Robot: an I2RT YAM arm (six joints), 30 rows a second.
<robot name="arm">
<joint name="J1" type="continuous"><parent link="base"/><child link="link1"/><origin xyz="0 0 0.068" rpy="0 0 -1.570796"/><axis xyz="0 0 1"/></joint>
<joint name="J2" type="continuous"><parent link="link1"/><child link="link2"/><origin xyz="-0.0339 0.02 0.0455" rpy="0 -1.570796 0"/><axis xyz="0 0 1"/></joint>
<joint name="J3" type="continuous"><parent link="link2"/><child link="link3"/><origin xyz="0 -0.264 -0.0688" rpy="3.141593 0 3.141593"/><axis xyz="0 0 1"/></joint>
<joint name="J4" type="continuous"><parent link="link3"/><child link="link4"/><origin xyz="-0.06 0.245 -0.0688" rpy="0 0 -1.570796"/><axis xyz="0 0 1"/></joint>
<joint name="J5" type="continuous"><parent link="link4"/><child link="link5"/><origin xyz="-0.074 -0.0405 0.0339" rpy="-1.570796 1.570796 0"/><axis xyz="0 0 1"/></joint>
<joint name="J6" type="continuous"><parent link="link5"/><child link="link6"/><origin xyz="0 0.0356 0.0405" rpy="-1.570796 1.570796 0"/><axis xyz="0 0 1"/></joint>
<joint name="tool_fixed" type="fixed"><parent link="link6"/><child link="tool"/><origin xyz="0 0 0" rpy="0 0 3.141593"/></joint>
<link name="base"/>
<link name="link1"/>
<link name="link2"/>
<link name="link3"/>
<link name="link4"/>
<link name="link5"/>
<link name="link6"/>
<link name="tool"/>
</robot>
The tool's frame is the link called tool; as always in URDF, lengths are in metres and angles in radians. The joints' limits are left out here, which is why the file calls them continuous.
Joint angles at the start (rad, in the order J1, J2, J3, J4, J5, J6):
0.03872, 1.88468, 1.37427, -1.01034, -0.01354, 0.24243
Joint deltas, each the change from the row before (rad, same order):
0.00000, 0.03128, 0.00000, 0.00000, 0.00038, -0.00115
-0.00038, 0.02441, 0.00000, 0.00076, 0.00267, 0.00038
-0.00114, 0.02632, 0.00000, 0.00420, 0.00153, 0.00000
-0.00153, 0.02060, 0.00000, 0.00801, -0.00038, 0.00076
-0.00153, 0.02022, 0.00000, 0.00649, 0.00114, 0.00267
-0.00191, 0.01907, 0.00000, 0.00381, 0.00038, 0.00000
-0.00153, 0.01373, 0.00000, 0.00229, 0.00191, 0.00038
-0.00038, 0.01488, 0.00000, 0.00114, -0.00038, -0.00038
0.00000, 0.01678, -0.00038, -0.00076, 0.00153, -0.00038
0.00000, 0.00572, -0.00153, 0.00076, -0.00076, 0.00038
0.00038, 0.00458, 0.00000, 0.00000, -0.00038, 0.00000
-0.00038, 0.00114, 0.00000, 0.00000, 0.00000, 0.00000
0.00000, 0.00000, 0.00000, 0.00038, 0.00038, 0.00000
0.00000, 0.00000, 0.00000, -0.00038, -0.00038, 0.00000
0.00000, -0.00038, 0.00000, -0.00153, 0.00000, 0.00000
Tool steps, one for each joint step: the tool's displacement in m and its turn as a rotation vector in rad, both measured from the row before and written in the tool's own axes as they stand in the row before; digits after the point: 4 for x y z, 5 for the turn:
-0.0016, 0.0002, 0.0105, 0.00786, 0.03028, -0.00073
-0.0014, 0.0000, 0.0082, 0.00825, 0.02232, 0.00104
-0.0019, -0.0001, 0.0088, 0.00676, 0.02110, 0.00135
-0.0020, -0.0001, 0.0069, 0.00260, 0.01231, 0.00240
-0.0018, -0.0002, 0.0068, 0.00435, 0.01305, 0.00432
-0.0015, -0.0004, 0.0064, 0.00395, 0.01472, 0.00203
-0.0010, -0.0004, 0.0046, 0.00452, 0.01065, 0.00198
-0.0008, 0.0001, 0.0050, 0.00294, 0.01343, 0.00008
-0.0006, 0.0001, 0.0058, 0.00583, 0.01701, -0.00028
-0.0001, 0.0000, 0.0023, 0.00084, 0.00648, 0.00041
-0.0002, 0.0002, 0.0015, 0.00079, 0.00453, -0.00035
-0.0001, -0.0001, 0.0004, 0.00023, 0.00112, 0.00038
0.0000, 0.0000, 0.0000, 0.00028, -0.00046, 0.00000
0.0000, 0.0000, 0.0000, -0.00028, 0.00046, 0.00000
0.0002, 0.0000, -0.0001, 0.00028, 0.00112, 0.00001

